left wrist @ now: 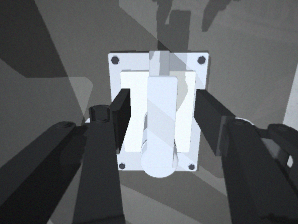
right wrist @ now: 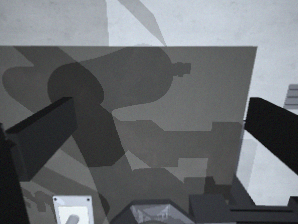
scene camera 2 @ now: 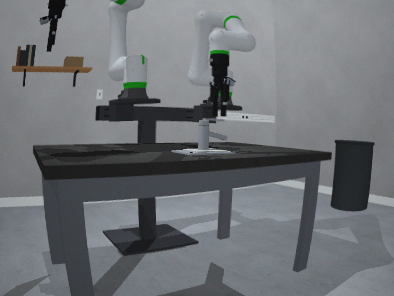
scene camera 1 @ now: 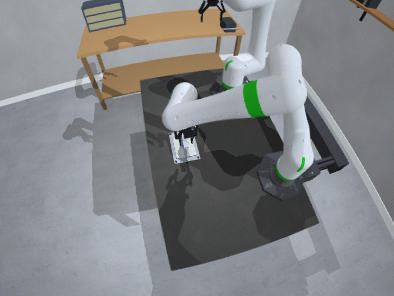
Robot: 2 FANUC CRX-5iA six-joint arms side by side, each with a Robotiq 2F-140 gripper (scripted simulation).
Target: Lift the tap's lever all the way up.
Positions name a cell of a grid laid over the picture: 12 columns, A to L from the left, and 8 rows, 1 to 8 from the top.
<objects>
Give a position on a white base plate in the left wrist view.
H6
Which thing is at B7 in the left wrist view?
My left gripper.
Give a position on a tap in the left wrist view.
G3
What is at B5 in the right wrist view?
My right gripper.
</objects>
